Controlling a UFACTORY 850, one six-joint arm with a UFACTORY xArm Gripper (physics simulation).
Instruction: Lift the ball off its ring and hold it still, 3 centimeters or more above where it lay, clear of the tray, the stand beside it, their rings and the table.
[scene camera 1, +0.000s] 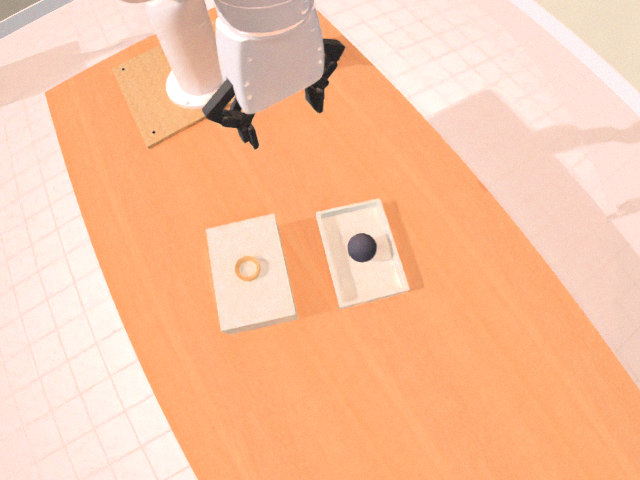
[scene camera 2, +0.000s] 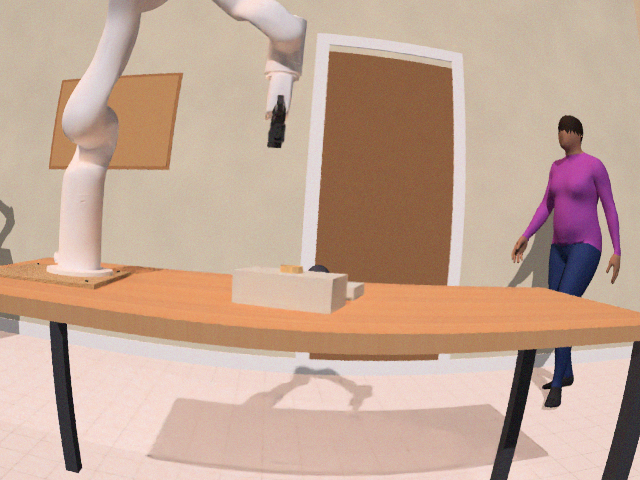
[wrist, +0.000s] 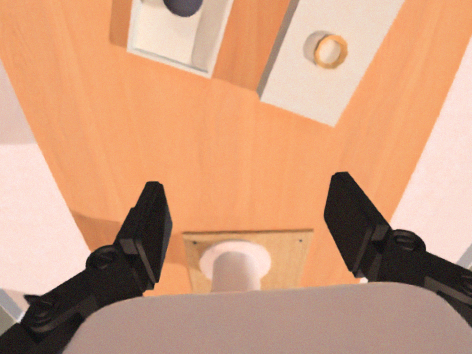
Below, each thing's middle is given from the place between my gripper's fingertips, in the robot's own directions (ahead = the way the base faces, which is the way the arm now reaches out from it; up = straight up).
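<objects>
My gripper is 28 cm above the pale stand (scene camera 1: 252, 288), 5 cm short of it and 13 cm to the left of it. Tray (scene camera 1: 355, 283), counted from my hand: 31 cm below, 11 cm ahead, 7 cm to the left.
</objects>
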